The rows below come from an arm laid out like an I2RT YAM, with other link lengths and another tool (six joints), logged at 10 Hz.
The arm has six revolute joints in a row. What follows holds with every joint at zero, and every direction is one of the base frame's. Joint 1 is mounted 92.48 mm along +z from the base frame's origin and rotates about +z. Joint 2 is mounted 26.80 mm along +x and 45.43 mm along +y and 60.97 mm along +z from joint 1 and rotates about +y. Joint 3 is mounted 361.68 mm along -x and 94.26 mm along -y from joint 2 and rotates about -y. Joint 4 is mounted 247.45 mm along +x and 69.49 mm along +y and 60.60 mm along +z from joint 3 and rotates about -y. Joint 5 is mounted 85.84 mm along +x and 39.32 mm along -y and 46.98 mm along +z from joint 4 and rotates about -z. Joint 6 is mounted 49.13 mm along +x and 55.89 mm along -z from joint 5 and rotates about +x. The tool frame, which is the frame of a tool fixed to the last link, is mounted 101.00 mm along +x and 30.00 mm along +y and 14.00 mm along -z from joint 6; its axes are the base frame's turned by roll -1.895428, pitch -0.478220 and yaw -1.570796 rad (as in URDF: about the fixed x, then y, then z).
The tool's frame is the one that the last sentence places.
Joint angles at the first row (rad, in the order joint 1, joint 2, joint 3, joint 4, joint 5, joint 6):
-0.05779 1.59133 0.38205 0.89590 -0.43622 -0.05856
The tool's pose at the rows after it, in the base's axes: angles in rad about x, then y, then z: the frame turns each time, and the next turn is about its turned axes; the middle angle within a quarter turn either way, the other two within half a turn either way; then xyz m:
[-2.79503 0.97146 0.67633 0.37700 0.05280 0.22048]
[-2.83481 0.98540 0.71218 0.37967 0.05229 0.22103]
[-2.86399 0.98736 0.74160 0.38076 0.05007 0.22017]
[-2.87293 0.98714 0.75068 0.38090 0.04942 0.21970]
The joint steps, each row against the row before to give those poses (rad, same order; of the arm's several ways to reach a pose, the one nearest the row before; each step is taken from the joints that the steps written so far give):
0.01945 0.00000 -0.00077 0.02366 0.03167 0.00001
0.01107 -0.00002 -0.00037 0.00759 0.03586 0.00038
-0.00002 0.00001 0.00039 -0.00305 0.01677 -0.00001
0.00002 -0.00003 -0.00040 -0.00115 0.00497 0.00000

